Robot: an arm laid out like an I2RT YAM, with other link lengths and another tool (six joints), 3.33 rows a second.
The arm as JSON. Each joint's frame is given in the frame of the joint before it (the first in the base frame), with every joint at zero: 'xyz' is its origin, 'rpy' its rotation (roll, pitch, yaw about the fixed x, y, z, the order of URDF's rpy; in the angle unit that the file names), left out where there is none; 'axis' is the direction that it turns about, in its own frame. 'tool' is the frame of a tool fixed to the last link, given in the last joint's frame.
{
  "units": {
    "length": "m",
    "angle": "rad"
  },
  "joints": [
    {
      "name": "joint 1",
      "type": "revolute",
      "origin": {
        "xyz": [
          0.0,
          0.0,
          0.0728
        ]
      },
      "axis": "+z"
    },
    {
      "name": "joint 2",
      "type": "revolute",
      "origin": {
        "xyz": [
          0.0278,
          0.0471,
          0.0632
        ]
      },
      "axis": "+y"
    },
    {
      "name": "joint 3",
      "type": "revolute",
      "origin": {
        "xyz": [
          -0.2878,
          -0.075,
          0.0
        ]
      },
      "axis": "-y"
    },
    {
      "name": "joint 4",
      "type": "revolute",
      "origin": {
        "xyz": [
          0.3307,
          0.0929,
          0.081
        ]
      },
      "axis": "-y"
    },
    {
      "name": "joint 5",
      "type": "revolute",
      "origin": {
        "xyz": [
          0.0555,
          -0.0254,
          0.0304
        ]
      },
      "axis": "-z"
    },
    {
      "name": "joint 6",
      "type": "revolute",
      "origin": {
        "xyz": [
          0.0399,
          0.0,
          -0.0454
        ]
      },
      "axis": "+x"
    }
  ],
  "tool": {
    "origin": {
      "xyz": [
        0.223,
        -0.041,
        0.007
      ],
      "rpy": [
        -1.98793,
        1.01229,
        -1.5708
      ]
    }
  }
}
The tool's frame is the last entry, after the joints.
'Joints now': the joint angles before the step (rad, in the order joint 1, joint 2, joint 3, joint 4, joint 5, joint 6). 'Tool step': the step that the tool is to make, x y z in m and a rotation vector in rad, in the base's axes. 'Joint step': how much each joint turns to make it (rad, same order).
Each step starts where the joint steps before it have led.
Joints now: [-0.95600 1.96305 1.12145 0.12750 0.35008 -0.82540]
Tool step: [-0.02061 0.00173 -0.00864 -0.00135 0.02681 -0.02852]
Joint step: [-0.01616 -0.00723 -0.03902 0.02102 0.02432 -0.00962]
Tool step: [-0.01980 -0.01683 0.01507 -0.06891 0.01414 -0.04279]
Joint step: [-0.02493 0.00179 -0.00867 0.07134 0.04566 -0.02917]
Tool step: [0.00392 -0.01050 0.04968 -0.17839 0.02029 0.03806]
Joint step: [0.00000 -0.03850 -0.06085 0.21542 0.02913 -0.12832]
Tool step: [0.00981 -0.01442 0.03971 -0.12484 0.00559 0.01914]
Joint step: [0.00000 0.01068 0.01869 0.13010 0.01072 -0.08252]
